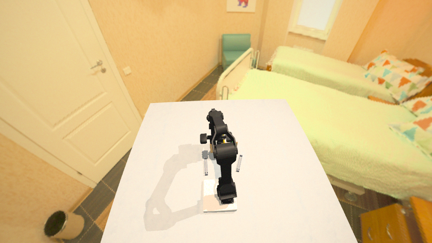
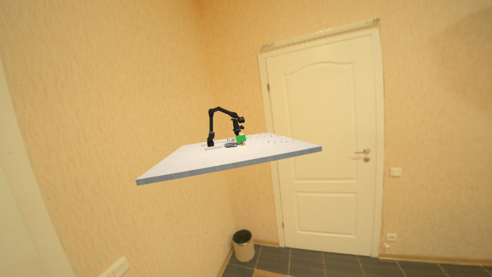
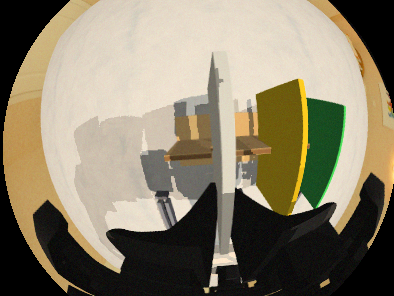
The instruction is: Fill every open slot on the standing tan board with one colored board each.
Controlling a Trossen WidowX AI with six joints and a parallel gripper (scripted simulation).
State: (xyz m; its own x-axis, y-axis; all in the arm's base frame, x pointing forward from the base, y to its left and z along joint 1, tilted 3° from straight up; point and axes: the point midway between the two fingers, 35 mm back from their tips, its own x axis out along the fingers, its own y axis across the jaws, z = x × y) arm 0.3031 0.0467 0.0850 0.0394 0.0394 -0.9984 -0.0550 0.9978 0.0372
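My gripper tip is now 20 mm short of the yellow board, 50 mm to the left of it and 20 mm above it. From my gripper tip the other things lie so: tan board: 20 mm ahead, 50 mm to the right, 40 mm below; then green board: 30 mm ahead, 100 mm to the right, 10 mm below.
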